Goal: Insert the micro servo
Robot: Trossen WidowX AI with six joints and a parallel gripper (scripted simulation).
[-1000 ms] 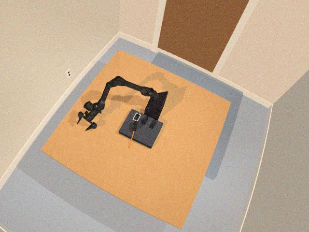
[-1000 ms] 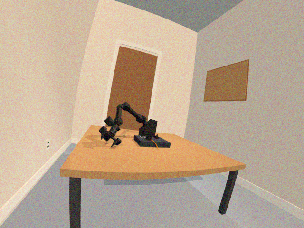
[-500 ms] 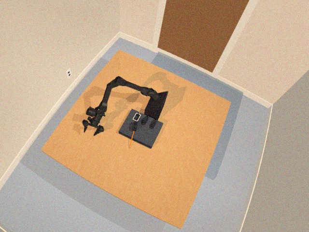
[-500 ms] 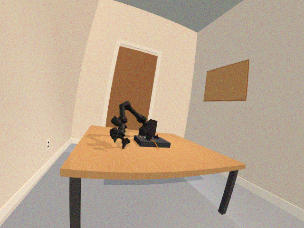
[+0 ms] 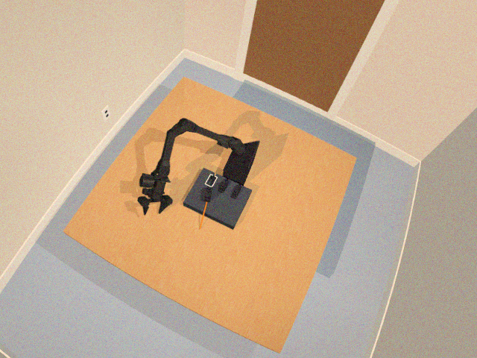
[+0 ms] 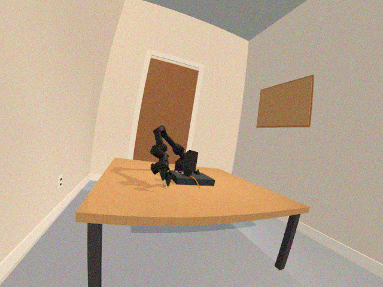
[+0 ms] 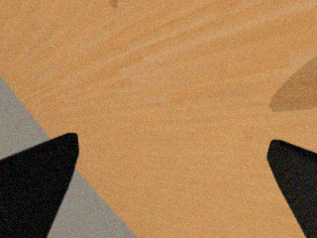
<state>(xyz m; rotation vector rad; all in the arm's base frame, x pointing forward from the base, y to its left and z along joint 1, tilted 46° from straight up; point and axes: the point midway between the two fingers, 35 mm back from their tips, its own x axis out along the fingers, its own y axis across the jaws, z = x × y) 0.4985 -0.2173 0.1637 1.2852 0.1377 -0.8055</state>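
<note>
Now: gripper tip 220 mm past the deck, 260 mm to the right of it and 20 mm above it.
</note>
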